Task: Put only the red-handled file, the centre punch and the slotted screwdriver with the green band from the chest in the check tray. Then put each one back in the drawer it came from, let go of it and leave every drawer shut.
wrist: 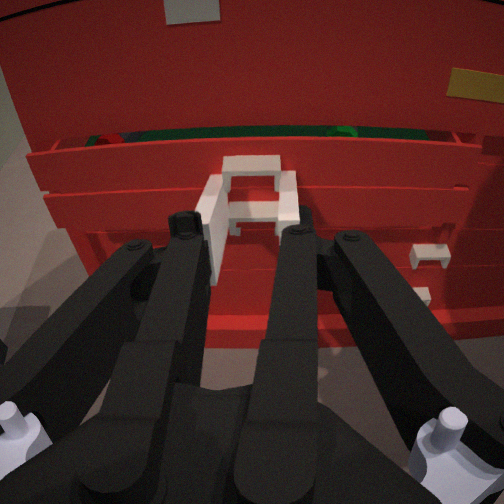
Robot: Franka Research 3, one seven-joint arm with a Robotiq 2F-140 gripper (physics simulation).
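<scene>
The red tool chest (250, 100) fills the wrist view. A drawer (250, 162) stands partly open, and a strip of its green liner (260, 132) shows behind its front. A red object (109, 139) lies at the liner's left end and a green ring-shaped part (342, 131) lies right of centre; I cannot tell which tools they are. A second drawer front (250, 207) steps out just below. My gripper (245, 227) has its black fingers on either side of a white drawer handle (252, 212) and is shut on it. Another white handle (251, 167) sits just above. The check tray is not in view.
Two smaller white handles (430, 255) (423, 295) sit on lower drawer fronts at the right. A grey label (192, 11) and a yellow label (475, 85) are on the chest's upper face. Grey floor shows to the left and below the chest.
</scene>
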